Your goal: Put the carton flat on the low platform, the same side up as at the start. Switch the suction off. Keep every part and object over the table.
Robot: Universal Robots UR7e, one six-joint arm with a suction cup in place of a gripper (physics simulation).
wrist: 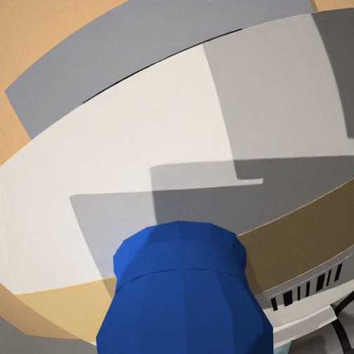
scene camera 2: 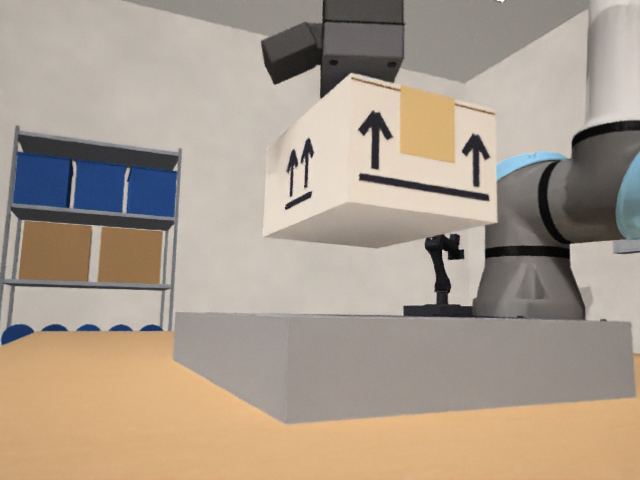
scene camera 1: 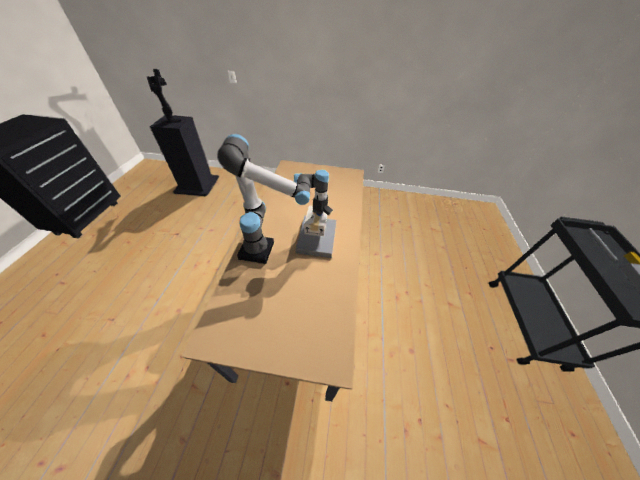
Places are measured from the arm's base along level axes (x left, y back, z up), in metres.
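Where they show: hand, its tool point: (scene camera 1: 319,215); arm's base, origin of its link: (scene camera 2: 526,317) (scene camera 1: 255,245).
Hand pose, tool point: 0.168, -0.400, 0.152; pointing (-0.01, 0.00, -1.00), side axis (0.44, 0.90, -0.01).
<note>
Things, the pixels of their top centre, and the offset from my tool point, as dx, dy, dz. Level surfaces: height alone.
- white carton, centre of its top: (scene camera 2: 366,128) (scene camera 1: 316,215) -0.014, +0.019, +0.014
- grey low platform, centre of its top: (scene camera 2: 352,315) (scene camera 1: 317,233) -0.017, +0.008, -0.151
- wooden table, height of its surface: dz -0.199
The white carton (scene camera 1: 314,227) (scene camera 2: 423,180) (wrist: 125,145) hangs in the air above the grey low platform (scene camera 1: 314,248) (scene camera 2: 439,366) (wrist: 130,47). In scene camera 2 its printed arrows point up, its underside shows, and a wide gap separates it from the platform; it looks about level. My suction gripper (scene camera 1: 319,211) (wrist: 180,240) is on the carton's top face and holds it. The blue cup shows against the top face in the wrist view, near the tan tape strip. In scene camera 2 the cup is hidden behind the carton's upper edge.
The wooden table (scene camera 1: 305,320) (scene camera 2: 129,439) bears the platform and the arm's black base (scene camera 1: 255,250). A black cabinet (scene camera 1: 41,170), a black pedestal (scene camera 1: 183,155) with a small arm, and a dark cart (scene camera 1: 537,310) stand off the table. A shelf rack (scene camera 2: 93,215) stands behind.
</note>
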